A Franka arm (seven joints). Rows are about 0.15 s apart.
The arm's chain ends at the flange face. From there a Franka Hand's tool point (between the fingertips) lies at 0.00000 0.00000 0.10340 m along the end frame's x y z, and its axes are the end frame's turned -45 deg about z.
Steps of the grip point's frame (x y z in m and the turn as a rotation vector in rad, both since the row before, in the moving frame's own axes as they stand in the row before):
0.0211 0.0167 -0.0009 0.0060 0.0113 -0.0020
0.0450 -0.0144 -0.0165 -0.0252 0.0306 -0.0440
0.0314 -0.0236 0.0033 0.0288 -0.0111 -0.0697
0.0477 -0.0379 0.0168 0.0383 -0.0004 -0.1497
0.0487 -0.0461 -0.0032 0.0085 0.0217 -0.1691
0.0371 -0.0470 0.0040 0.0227 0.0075 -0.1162
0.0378 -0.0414 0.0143 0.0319 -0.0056 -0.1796
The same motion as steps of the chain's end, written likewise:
0.0263 -0.0018 -0.0009 0.0122 0.0037 -0.0020
0.0176 -0.0415 -0.0164 0.0038 0.0395 -0.0440
0.0085 -0.0377 0.0033 0.0125 -0.0282 -0.0697
0.0100 -0.0580 0.0169 0.0268 -0.0274 -0.1497
0.0011 -0.0648 -0.0032 0.0214 0.0093 -0.1691
-0.0058 -0.0573 0.0040 0.0214 -0.0107 -0.1162
0.0004 -0.0543 0.0144 0.0186 -0.0265 -0.1796

